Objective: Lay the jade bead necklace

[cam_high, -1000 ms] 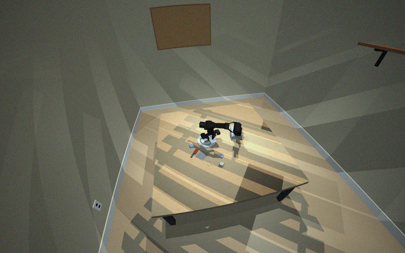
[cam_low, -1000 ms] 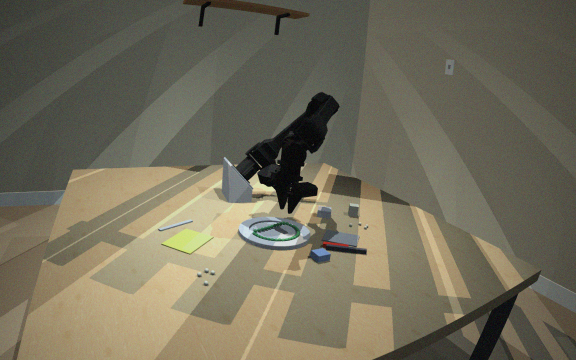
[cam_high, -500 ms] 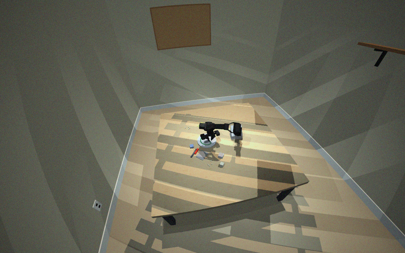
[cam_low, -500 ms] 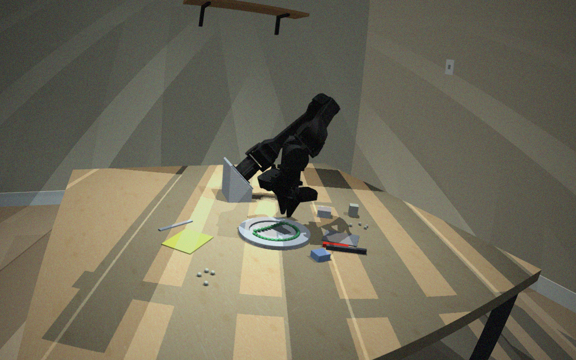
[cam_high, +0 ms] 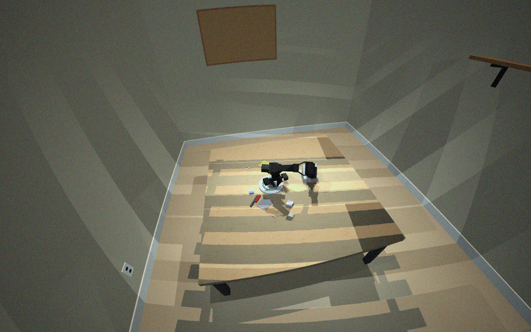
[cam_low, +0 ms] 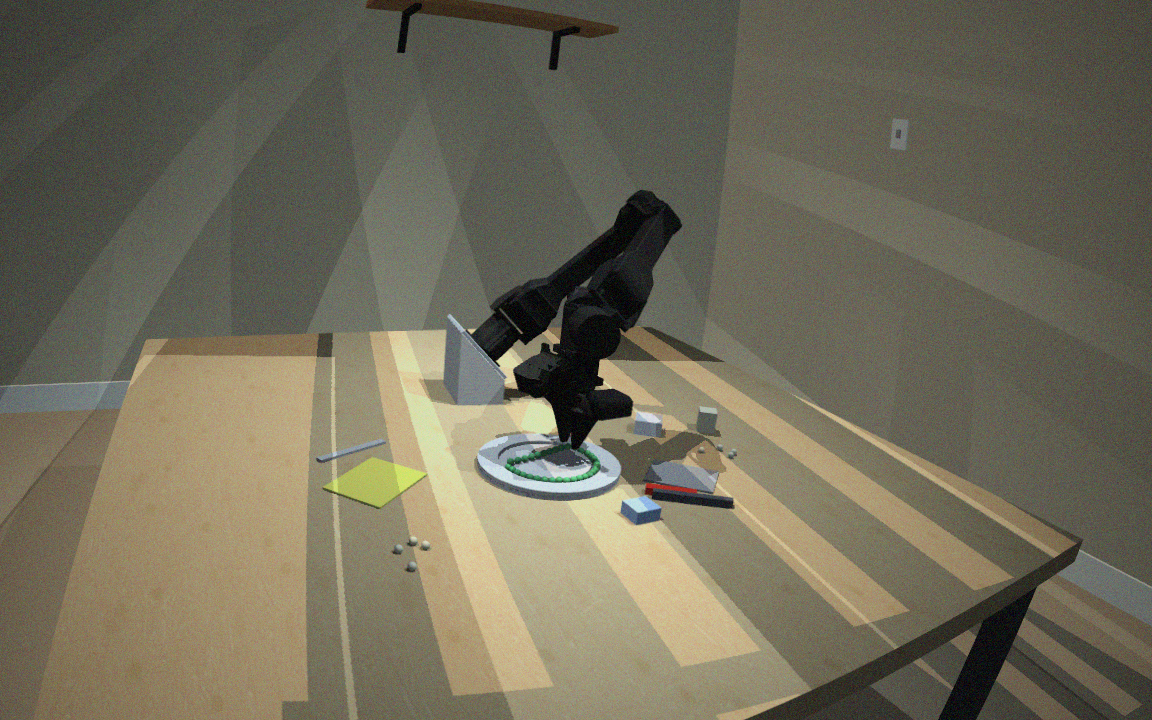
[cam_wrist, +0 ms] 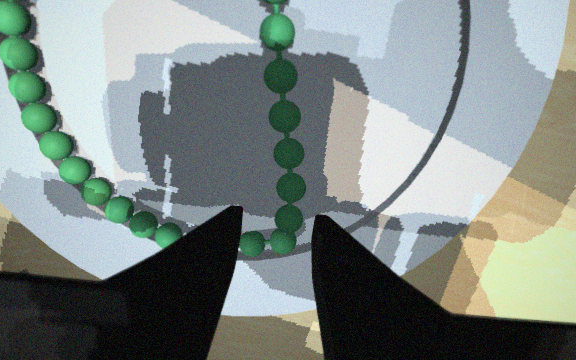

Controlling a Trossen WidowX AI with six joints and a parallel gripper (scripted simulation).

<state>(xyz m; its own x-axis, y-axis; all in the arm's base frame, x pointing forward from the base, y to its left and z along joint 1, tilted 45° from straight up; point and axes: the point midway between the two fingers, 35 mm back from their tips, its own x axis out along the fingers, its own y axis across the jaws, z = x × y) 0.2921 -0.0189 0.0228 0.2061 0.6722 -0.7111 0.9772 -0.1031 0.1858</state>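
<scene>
The round grey bead board lies 50 mm to the right of my gripper tip, 20 mm ahead of it and 10 mm below it. From my gripper tip the other things lie so: grey plate: 120 mm to the left, 120 mm ahead, 20 mm below; then blue block: 190 mm ahead, 10 mm to the right, 10 mm below; then red and black pen: 170 mm ahead, 70 mm to the left, 10 mm below.
</scene>
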